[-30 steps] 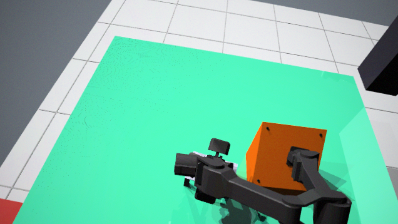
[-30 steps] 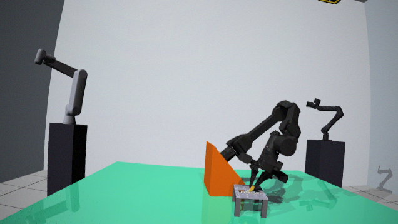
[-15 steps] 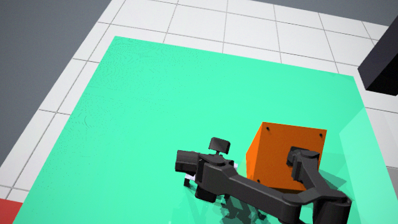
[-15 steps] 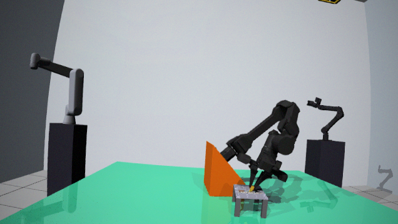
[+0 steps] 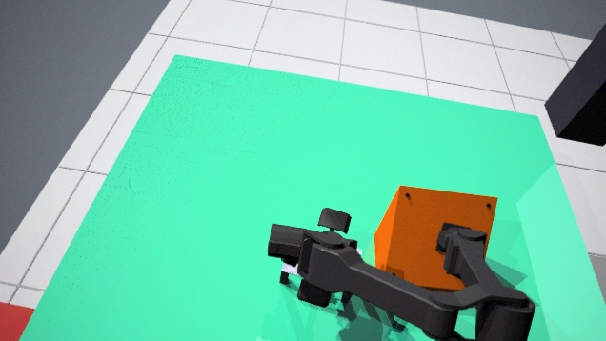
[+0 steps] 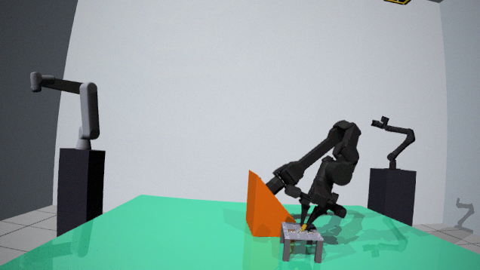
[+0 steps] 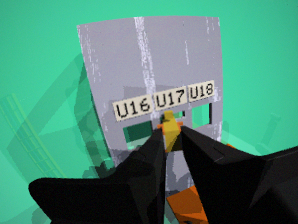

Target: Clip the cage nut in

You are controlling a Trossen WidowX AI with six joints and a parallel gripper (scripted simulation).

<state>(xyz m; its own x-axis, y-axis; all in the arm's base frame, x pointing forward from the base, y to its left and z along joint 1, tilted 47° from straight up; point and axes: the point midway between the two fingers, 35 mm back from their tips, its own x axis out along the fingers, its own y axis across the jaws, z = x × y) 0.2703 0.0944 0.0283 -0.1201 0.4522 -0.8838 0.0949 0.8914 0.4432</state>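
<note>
Now: gripper tip 10 mm above the yellow cage nut.
</note>
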